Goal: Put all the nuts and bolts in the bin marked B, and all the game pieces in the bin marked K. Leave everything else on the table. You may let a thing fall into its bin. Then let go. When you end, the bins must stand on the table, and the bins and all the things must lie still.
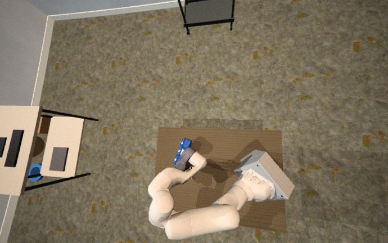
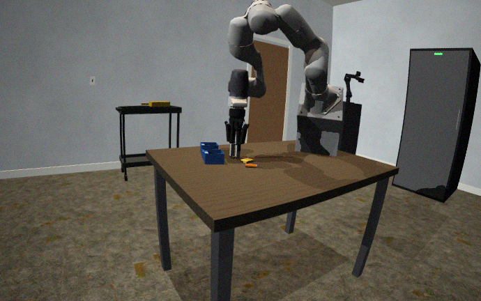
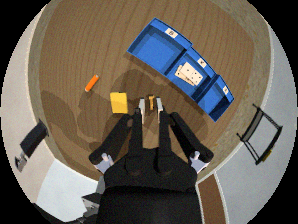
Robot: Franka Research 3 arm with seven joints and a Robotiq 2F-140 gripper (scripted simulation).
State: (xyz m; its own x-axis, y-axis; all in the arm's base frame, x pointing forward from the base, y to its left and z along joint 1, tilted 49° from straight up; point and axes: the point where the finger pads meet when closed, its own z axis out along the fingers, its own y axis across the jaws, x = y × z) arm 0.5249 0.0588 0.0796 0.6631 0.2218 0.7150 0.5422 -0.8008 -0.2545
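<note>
My gripper is now 10 mm short of the thin tan bolt and 30 mm above it. The rest, counted from my hand: yellow block (50 mm behind, 60 mm to the left, 30 mm below); then pale beige piece (110 mm ahead, 30 mm to the right, 20 mm below); then orange piece (40 mm behind, 150 mm to the left, 30 mm below).
</note>
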